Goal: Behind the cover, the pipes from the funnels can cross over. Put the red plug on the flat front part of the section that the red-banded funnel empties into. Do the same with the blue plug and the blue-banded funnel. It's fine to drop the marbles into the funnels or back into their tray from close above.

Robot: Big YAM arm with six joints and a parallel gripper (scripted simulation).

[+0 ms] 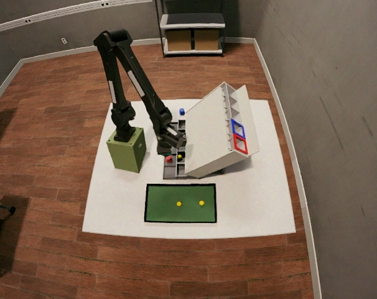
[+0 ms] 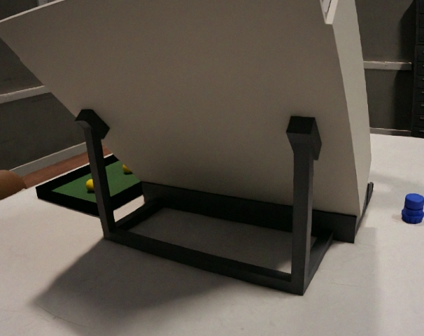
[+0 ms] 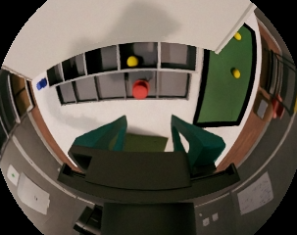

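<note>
My hand is 110 mm short of the green marble tray, 220 mm to the left of it and 140 mm above it. Round my hand: dark support leg (250 mm ahead, 300 mm to the left, 60 mm below); white slanted cover (170 mm ahead, 130 mm to the left, 60 mm above).
</note>
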